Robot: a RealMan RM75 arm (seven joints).
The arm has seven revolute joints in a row. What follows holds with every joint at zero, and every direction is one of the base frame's. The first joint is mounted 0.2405 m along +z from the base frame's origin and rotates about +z. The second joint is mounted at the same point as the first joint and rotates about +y. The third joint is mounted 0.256 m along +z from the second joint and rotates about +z. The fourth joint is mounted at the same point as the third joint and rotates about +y. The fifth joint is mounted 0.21 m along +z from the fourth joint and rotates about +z. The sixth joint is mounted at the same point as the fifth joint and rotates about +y. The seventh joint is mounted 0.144 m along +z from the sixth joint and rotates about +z. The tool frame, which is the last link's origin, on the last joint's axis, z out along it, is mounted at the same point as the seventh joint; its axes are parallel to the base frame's.
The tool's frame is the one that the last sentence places.
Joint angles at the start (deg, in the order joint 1, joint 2, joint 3, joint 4, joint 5, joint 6, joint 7): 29.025, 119.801, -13.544, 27.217, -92.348, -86.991, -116.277
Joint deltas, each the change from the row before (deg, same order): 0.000, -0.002, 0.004, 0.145, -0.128, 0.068, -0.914; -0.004, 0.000, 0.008, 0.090, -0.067, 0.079, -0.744; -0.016, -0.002, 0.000, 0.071, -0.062, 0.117, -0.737; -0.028, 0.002, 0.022, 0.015, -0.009, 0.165, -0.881
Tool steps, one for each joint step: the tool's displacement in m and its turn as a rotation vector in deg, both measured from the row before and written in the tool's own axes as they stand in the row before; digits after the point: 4 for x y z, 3 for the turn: -0.0008, -0.0002, 0.0000, 0.005, -0.145, -0.778; -0.0005, -0.0001, 0.0000, -0.037, -0.088, -0.657; -0.0005, 0.0001, -0.0001, -0.083, -0.104, -0.667; -0.0002, 0.0004, -0.0001, -0.162, -0.054, -0.856
